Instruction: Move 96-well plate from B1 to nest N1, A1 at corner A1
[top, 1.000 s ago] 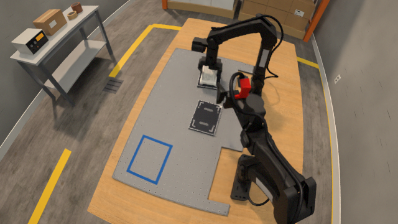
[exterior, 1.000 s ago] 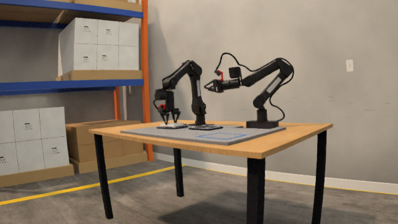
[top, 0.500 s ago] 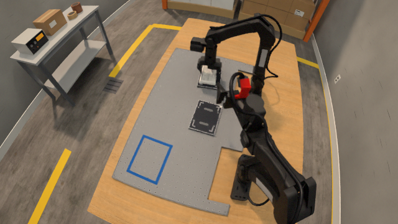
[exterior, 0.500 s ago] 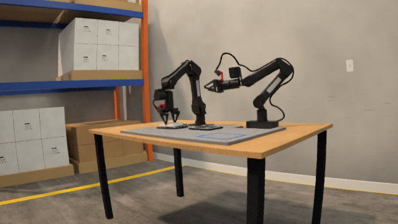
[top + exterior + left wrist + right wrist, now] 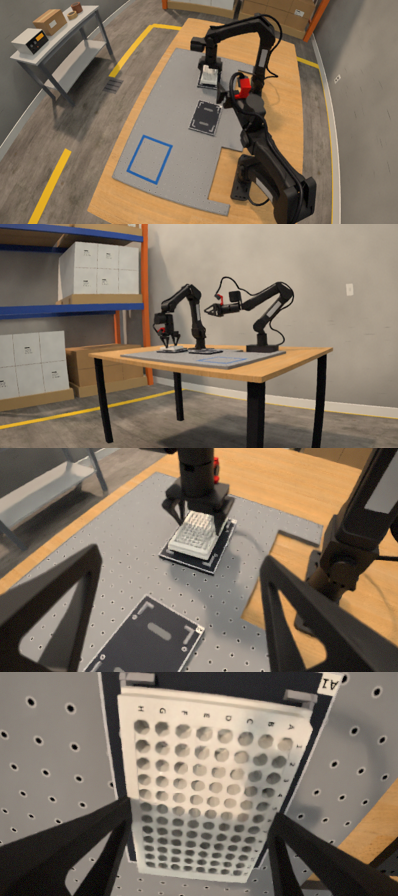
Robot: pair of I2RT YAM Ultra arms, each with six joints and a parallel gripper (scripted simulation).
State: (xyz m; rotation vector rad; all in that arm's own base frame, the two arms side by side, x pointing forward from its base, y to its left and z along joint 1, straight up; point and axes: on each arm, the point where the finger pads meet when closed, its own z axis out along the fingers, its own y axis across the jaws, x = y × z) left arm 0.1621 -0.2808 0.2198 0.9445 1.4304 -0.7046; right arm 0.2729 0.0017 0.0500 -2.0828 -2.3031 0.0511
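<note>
The black plate nest lies 30 mm below my right hand. The rest, counted from my right hand: white 96-well plate (10 mm below).
</note>
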